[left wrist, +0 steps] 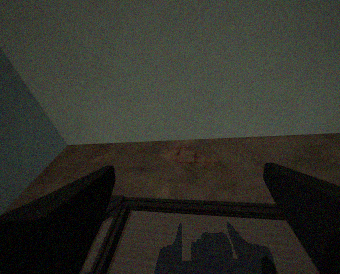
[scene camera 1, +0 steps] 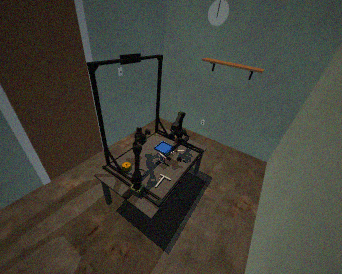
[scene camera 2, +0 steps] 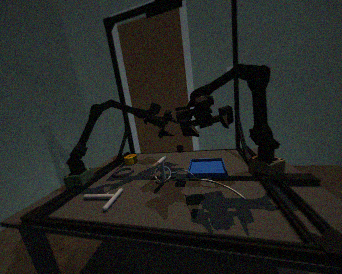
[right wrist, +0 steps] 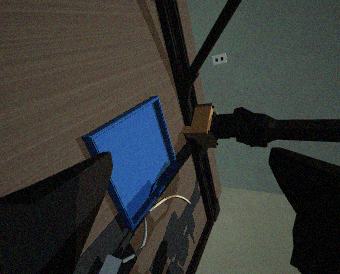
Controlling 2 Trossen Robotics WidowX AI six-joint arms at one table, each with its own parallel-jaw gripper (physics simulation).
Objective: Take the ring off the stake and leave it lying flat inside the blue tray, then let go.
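Frame: origin at the left arm's base, x ahead, y right, z down, level; metres.
Where they show: left gripper, fingertip midpoint: (left wrist: 188,171) (scene camera 1: 188,139) (scene camera 2: 213,131); right gripper, fingertip midpoint: (scene camera 1: 148,137) (scene camera 2: 176,129) (right wrist: 190,157); left arm's base, origin of the base link: (scene camera 2: 265,159) (right wrist: 214,126); right arm's base, origin of the base link: (scene camera 1: 137,186) (scene camera 2: 78,172).
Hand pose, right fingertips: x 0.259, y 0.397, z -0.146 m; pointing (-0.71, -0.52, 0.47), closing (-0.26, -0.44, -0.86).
Each offset is from my right fingertips to the centre of the thing. "pt": to the spot under its first point.
A thin pale ring {pt dx +0.216, dy -0.160, dz +0.180 m} (scene camera 2: 154,174) shows around a short upright post {pt dx +0.169, dy -0.165, dz +0.181 m} (scene camera 2: 163,172) with a pale bar on top, left of the blue tray {dx -0.072, dy -0.198, dz +0.207 m} (scene camera 1: 163,147) (scene camera 2: 208,166) (right wrist: 135,145). A darker ring {pt dx +0.413, dy +0.046, dz +0.203 m} (scene camera 2: 115,173) lies on the table farther left. I cannot tell for certain which is the task's ring; both are dim and small. The tray looks empty but for shadow. My left gripper (scene camera 2: 209,122) (left wrist: 188,171) is open and empty, high above the table near the tray. My right gripper (scene camera 2: 170,126) (right wrist: 190,157) is open and empty, high above, left of the left gripper.
A yellow block-like object {dx +0.306, dy +0.212, dz +0.193 m} (scene camera 1: 126,165) (scene camera 2: 131,159) stands at the back left of scene camera 2. A white T-shaped object {dx +0.481, dy -0.173, dz +0.208 m} (scene camera 1: 161,179) (scene camera 2: 113,199) lies at the front left. A pale curved cable {pt dx -0.032, dy -0.373, dz +0.215 m} (scene camera 2: 223,184) (right wrist: 173,196) lies beside the tray. The two grippers are close together.
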